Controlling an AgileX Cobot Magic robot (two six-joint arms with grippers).
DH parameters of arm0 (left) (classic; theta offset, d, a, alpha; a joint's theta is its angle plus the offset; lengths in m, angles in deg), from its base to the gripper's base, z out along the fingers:
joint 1: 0 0.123 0 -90
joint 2: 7.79 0 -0.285 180
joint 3: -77.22 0 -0.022 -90
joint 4: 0 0.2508 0 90
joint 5: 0 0 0.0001 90
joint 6: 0 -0.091 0 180
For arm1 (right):
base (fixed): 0 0 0 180
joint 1: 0 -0.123 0 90
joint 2: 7.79 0 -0.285 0
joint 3: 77.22 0 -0.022 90
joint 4: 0 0.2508 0 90
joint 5: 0 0 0.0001 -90
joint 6: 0 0.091 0 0
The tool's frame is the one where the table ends.
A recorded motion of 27 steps. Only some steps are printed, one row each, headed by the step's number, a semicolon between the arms.
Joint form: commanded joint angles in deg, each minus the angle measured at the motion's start. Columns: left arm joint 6, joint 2, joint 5, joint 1, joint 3, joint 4; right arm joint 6, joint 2, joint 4, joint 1, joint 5, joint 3.
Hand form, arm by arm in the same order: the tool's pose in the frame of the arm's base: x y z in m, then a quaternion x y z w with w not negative. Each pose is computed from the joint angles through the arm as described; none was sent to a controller.
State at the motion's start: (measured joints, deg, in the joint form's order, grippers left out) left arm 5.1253 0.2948 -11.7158 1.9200 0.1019 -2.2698; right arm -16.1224 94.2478 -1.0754 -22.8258 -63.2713 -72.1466
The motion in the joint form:
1: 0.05 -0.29 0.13 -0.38 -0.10 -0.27; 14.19 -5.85 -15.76 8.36 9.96 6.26
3: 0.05 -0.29 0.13 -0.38 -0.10 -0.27; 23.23 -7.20 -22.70 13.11 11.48 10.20
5: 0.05 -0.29 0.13 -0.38 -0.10 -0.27; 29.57 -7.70 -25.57 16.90 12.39 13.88
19: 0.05 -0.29 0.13 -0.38 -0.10 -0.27; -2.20 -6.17 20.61 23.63 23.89 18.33
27: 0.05 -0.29 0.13 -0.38 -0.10 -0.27; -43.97 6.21 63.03 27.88 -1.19 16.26
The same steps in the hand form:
1: 0.0560 0.0007 0.1948 -0.05694 0.74439 -0.03885 0.66418; 0.3028 0.0563 0.2688 -0.20512 0.95594 -0.11155 0.17794
3: 0.0560 0.0007 0.1948 -0.05694 0.74439 -0.03885 0.66418; 0.2980 0.0217 0.2606 -0.12234 0.96384 -0.15544 0.17856
5: 0.0560 0.0007 0.1948 -0.05694 0.74439 -0.03885 0.66418; 0.2900 -0.0018 0.2475 -0.05591 0.96958 -0.17174 0.16523
19: 0.0560 0.0007 0.1948 -0.05694 0.74439 -0.03885 0.66418; 0.2936 0.0152 0.2212 -0.03982 0.97375 0.09793 0.20160
27: 0.0560 0.0007 0.1948 -0.05694 0.74439 -0.03885 0.66418; 0.3073 0.0456 0.1961 -0.14751 0.88265 0.42199 0.14523

